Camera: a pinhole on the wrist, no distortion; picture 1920 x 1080 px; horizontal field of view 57.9 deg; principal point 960.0 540.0 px. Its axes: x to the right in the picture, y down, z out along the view. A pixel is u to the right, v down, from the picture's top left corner.
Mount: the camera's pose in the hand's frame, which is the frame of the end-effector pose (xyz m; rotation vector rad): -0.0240 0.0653 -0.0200 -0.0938 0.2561 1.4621
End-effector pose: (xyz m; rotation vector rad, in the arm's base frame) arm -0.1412 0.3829 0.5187 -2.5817 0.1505 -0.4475
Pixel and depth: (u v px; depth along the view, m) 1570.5 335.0 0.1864
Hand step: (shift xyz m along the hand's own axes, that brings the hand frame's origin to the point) 0.0249 0.1671 0.1436
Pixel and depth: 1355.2 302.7 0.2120
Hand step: 0.0332 0.1551 0.1718
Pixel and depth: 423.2 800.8 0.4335
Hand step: -0.0504 0.0370 0.4368
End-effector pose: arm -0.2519 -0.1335 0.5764 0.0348 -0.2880 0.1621
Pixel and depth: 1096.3 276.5 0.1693
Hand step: 0.0220 0.1123 0.1387
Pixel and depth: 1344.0 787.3 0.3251
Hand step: -0.0263 0.2110 0.2829
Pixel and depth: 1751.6 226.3 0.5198
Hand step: 0.1493 0.3981 0.4209
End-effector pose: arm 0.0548 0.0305 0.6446 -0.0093 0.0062 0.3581
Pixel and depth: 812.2 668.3 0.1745
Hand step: -0.0180 0.0904 0.1537
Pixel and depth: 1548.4 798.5 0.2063
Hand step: -0.0246 0.1815 0.1668
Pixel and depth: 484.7 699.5 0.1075
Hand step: -0.0240 0.0613 0.0918
